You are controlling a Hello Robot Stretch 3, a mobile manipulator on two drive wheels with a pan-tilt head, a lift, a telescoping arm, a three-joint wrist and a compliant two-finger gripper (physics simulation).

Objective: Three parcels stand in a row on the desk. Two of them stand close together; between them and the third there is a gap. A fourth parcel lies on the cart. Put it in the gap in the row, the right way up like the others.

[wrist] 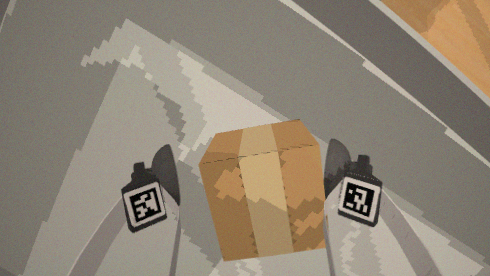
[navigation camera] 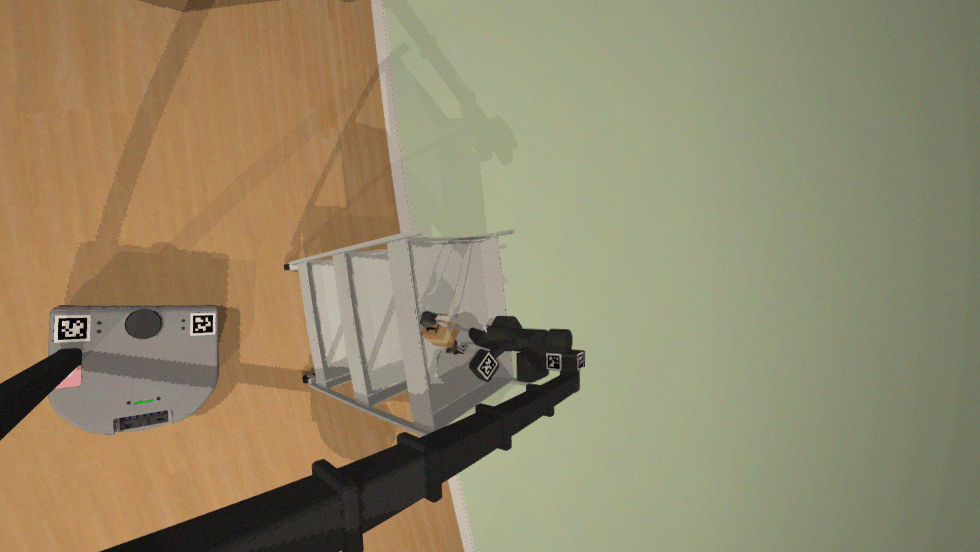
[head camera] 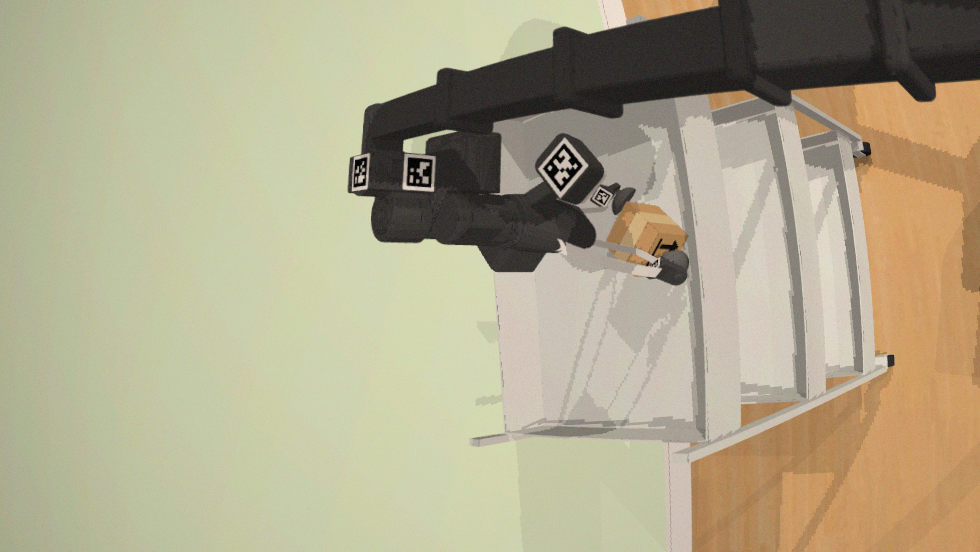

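Observation:
The fourth parcel, a brown cardboard box with a light tape band, lies in the top tray of the white cart. In the head camera view a black arrow mark on one side face points toward the picture's right, where the lower shelves are. My gripper is open, with a finger on either side of the parcel. In the wrist view the right fingertip is very close to the parcel or touching it; a gap shows at the left fingertip. The desk and its row of parcels do not show.
The cart's raised tray walls surround the parcel, and two lower shelves show. A green wall stands behind the cart. My dark arm reaches over the cart. My grey base stands on the wooden floor.

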